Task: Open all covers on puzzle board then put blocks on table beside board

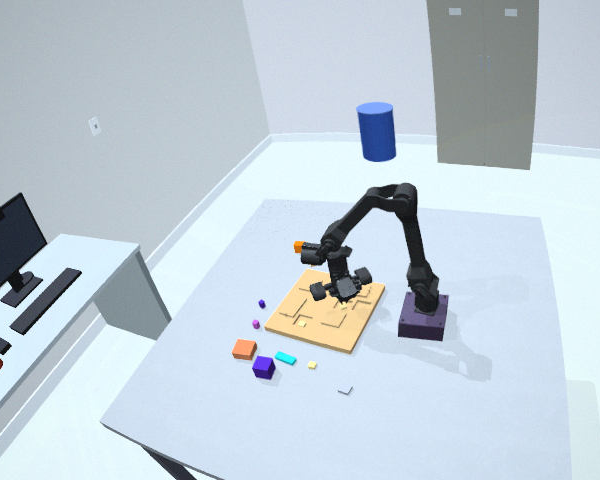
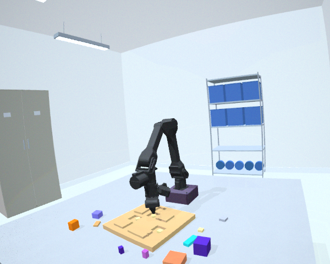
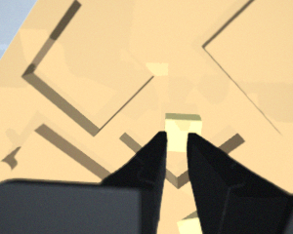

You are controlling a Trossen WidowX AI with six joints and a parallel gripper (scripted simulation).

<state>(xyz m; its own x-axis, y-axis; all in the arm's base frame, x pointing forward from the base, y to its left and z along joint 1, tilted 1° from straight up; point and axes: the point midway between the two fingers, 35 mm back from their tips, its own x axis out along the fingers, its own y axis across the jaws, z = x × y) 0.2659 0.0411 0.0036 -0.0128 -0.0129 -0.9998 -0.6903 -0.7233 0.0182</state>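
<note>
The puzzle board is 60 mm ahead of my gripper tip, 10 mm to the left of it and 10 mm below it. The rest, counted from my gripper tip: purple block: 260 mm ahead, 90 mm to the left, 20 mm below; then magenta block: 230 mm ahead, 180 mm to the left, 20 mm below; then cyan bar: 250 mm to the left, 70 mm ahead, 20 mm below.
</note>
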